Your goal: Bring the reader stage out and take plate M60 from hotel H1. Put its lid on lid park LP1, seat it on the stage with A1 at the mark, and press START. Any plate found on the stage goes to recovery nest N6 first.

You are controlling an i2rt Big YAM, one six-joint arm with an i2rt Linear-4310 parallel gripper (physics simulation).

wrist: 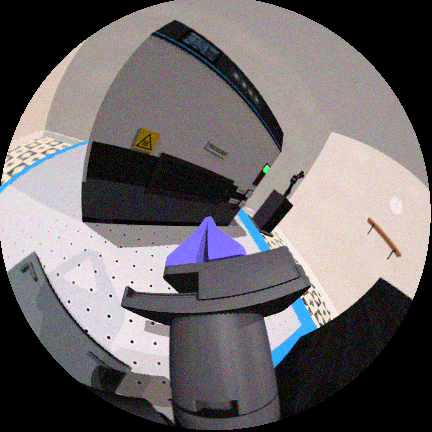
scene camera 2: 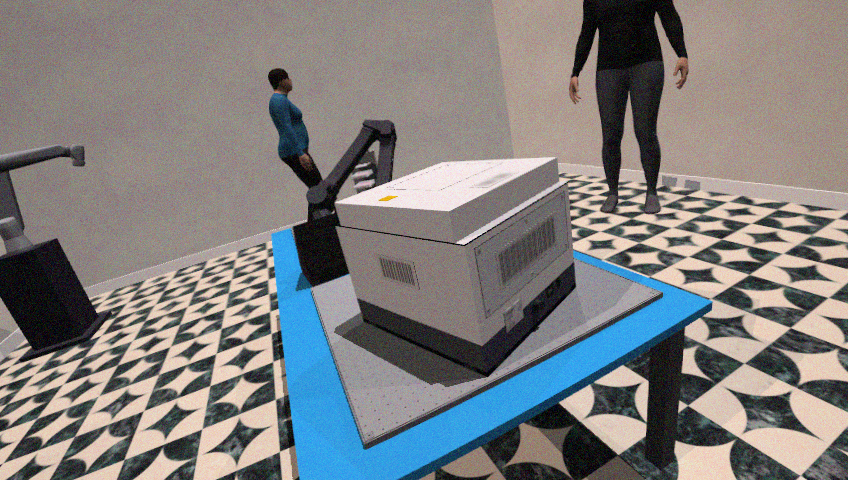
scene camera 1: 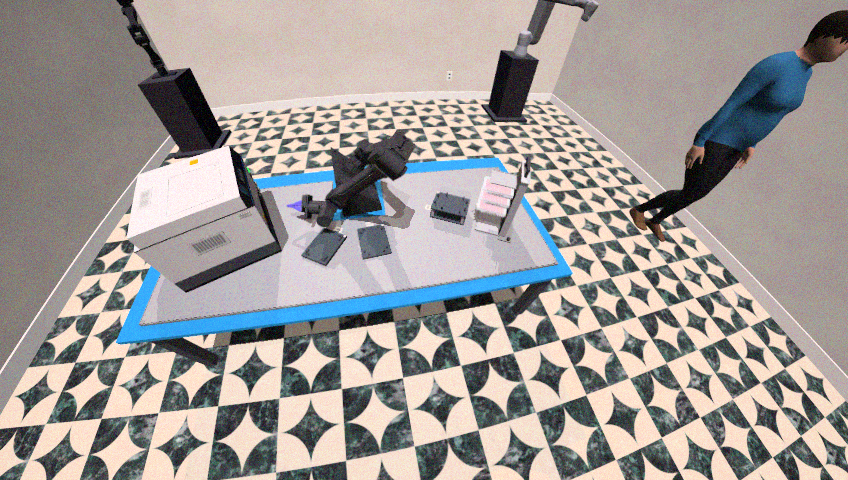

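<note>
The white plate reader stands at one end of the table. The wrist view shows its front, with a dark band low down, a display and a green light; no stage sticks out there. My gripper is shut and empty, its purple tips pointing toward that front, a gap away. The reader hides it in scene camera 2. Two flat dark nests lie near the arm; part of one nest shows in the wrist view. The hotel holds several pale plates. Labels are unreadable.
A dark raised block stands between the nests and the hotel. The arm's black base stands at the blue table edge. A person in blue and one in black stand beyond the table.
</note>
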